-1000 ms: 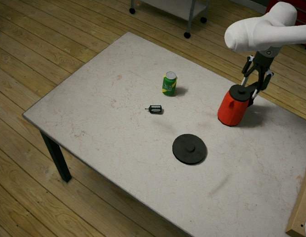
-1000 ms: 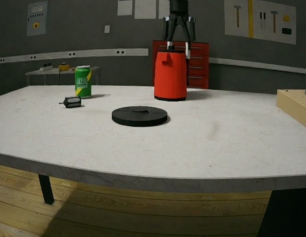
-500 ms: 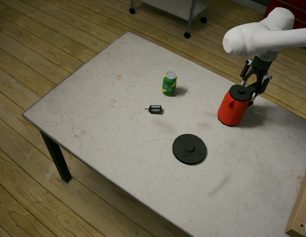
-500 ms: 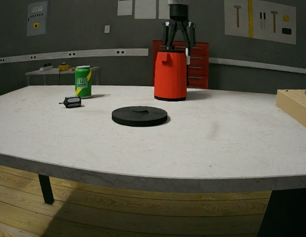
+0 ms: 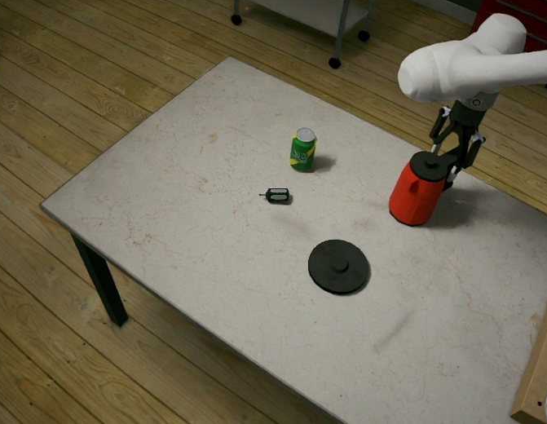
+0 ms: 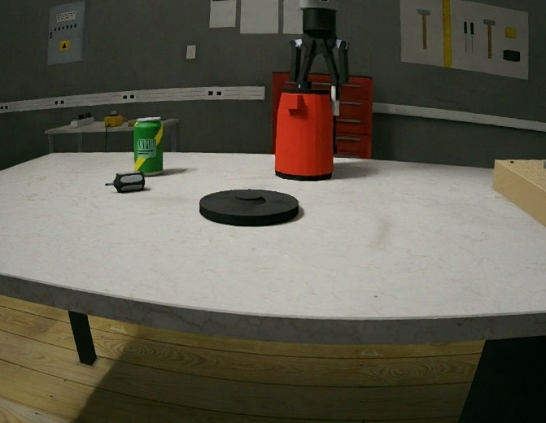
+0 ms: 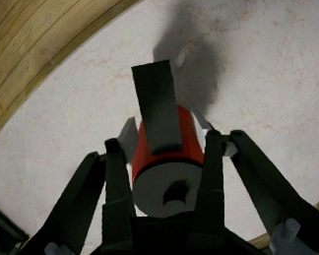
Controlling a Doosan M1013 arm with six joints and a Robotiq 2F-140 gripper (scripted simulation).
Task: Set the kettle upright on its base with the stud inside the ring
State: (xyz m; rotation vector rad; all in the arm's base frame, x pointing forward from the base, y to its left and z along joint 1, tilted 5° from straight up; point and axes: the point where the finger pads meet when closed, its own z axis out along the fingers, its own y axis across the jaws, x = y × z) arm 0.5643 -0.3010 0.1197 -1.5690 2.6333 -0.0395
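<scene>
My gripper is now 2 cm short of the red kettle, 3 cm to the right of it and 6 cm above it. The rest, counted from my hand: black round base: 13 cm ahead, 33 cm to the left, 14 cm below; black tool: 37 cm ahead, 22 cm to the left, 14 cm below.
</scene>
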